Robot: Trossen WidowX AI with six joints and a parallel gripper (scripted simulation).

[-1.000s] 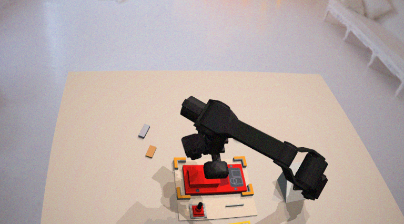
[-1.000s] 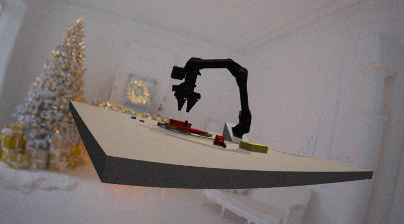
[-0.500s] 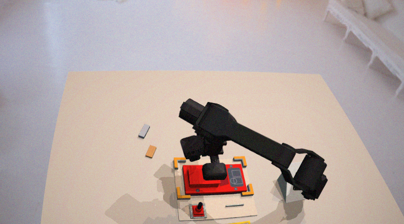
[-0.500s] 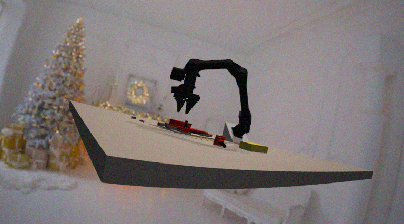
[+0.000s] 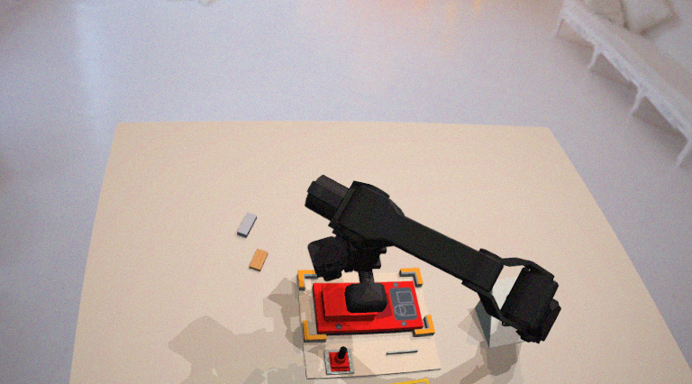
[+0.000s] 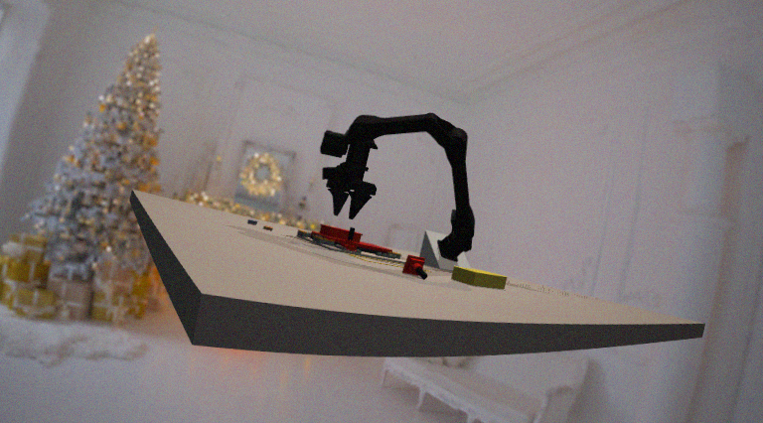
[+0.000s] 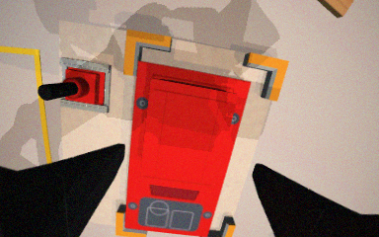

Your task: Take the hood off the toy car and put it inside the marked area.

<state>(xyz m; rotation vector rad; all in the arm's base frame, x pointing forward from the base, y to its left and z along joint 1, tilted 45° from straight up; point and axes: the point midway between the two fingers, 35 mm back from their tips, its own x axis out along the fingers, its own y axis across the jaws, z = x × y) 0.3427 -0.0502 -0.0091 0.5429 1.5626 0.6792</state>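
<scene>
Now: the red hood 4 cm below my gripper tip. From my gripper tip the other things lie so: black-and-white wheel: 16 cm behind, 20 cm to the right, 7 cm below; then orange block: 17 cm ahead, 11 cm to the right, 8 cm below; then pale fixture plate: 3 cm behind, 1 cm to the left, 7 cm below.
</scene>
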